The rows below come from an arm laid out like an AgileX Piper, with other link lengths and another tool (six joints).
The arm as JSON. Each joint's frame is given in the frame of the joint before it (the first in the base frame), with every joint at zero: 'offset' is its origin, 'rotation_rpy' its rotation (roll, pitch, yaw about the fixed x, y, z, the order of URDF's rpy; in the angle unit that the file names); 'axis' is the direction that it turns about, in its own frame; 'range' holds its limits. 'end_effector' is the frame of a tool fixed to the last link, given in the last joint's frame.
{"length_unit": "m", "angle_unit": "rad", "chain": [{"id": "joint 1", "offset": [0.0, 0.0, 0.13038], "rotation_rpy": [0.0, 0.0, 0.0], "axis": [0.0, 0.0, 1.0], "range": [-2.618, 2.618]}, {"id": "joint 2", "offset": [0.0, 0.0, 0.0], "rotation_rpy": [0.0, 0.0, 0.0], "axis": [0.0, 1.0, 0.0], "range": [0.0, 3.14]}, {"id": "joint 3", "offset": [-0.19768, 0.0, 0.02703], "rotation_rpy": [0.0, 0.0, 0.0], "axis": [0.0, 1.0, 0.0], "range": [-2.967, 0.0]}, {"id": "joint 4", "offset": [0.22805, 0.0, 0.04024], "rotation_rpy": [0.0, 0.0, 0.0], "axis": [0.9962, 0.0, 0.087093], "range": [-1.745, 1.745]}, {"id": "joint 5", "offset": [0.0, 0.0, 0.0], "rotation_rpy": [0.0, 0.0, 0.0], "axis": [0.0, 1.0, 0.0], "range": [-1.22, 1.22]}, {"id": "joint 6", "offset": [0.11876, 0.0, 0.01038], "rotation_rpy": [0.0, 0.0, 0.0], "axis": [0.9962, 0.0, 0.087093], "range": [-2.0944, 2.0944]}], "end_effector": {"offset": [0.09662, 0.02, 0.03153], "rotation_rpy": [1.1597, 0.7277, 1.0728]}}
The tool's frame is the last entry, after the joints.
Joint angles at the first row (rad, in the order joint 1, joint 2, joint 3, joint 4, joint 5, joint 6):
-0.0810, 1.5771, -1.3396, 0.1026, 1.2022, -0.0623
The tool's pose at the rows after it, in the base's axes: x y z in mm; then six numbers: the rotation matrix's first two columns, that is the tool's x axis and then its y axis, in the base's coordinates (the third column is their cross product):
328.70, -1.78, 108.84, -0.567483, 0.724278, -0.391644, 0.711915, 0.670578, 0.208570
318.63, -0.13, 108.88, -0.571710, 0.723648, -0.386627, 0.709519, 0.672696, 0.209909
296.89, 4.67, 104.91, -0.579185, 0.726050, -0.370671, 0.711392, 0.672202, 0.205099
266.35, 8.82, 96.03, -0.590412, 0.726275, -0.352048, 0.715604, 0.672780, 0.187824
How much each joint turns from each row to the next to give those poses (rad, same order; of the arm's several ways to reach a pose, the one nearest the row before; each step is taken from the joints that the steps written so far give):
-0.0492, -0.0075, 0.0042, -0.0050, 0.0043, -0.0234
-0.0036, -0.0468, 0.0509, 0.0065, 0.0000, -0.0091
0.0010, -0.0920, 0.1091, 0.0079, 0.0001, -0.0025
-0.0001, -0.1230, 0.1473, 0.0000, 0.0037, -0.0014

